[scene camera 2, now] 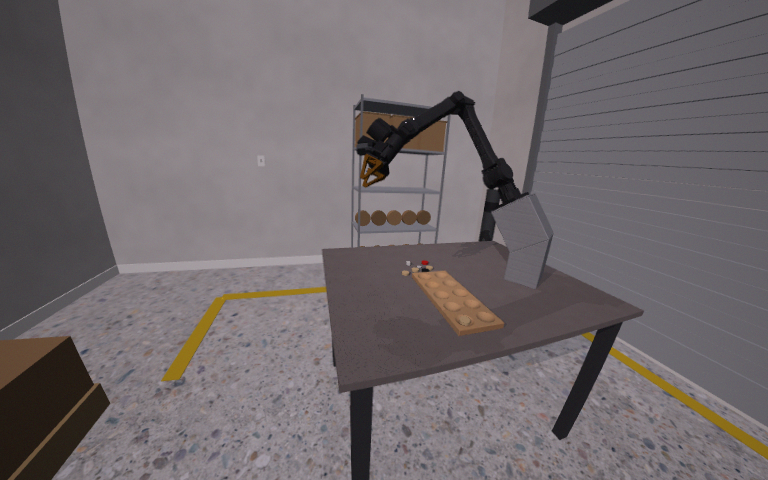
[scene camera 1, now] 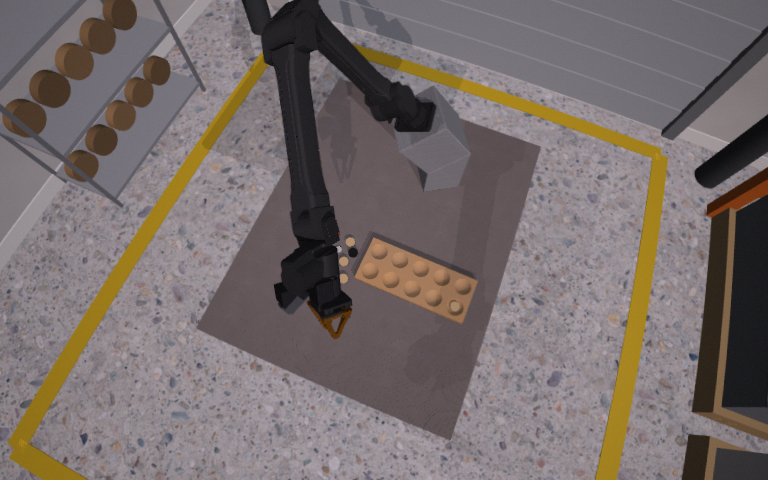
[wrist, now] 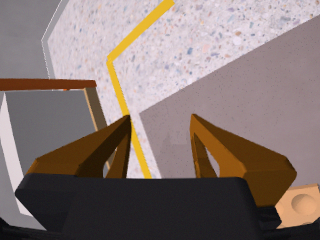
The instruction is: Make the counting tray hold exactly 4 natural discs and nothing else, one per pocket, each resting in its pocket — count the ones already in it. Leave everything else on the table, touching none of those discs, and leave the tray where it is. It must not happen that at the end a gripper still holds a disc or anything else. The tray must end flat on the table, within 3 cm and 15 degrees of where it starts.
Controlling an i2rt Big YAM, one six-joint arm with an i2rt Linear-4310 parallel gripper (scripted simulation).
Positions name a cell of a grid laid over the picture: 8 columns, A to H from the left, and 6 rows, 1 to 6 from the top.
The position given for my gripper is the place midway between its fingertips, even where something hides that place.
In view: my gripper (scene camera 1: D5) and a wooden counting tray (scene camera 1: E4).
The wooden counting tray also shows in scene camera 2 (scene camera 2: E4). My gripper is seen too in scene camera 2 (scene camera 2: D3) and in the wrist view (wrist: E4).
